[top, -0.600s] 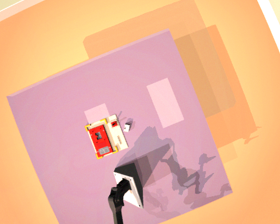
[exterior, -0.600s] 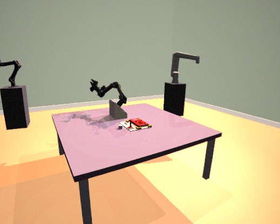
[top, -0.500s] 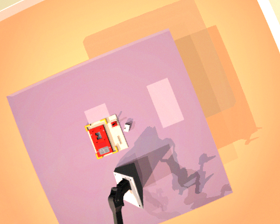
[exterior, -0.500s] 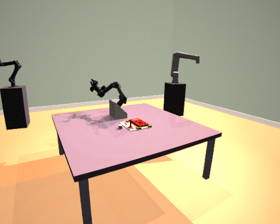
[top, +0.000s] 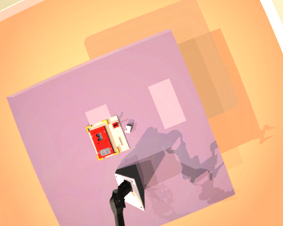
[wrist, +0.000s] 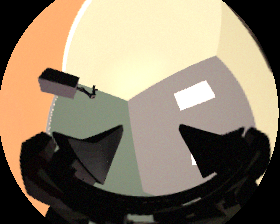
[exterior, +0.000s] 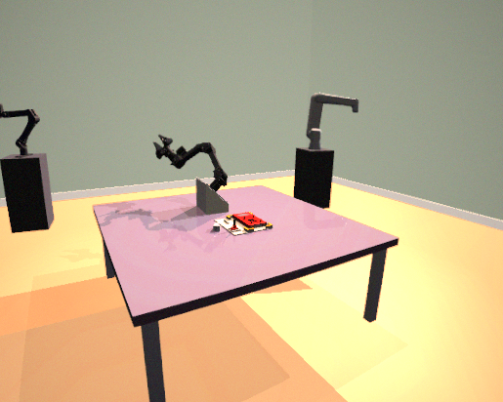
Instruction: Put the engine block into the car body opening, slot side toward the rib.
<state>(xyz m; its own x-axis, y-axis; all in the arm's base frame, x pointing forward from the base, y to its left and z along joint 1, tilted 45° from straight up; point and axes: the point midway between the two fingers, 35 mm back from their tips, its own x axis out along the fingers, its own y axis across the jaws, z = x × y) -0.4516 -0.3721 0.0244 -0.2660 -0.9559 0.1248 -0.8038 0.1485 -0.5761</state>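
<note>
My gripper tip is 80 cm short of the engine block, 21 cm to the right of it and 39 cm above it.
</note>
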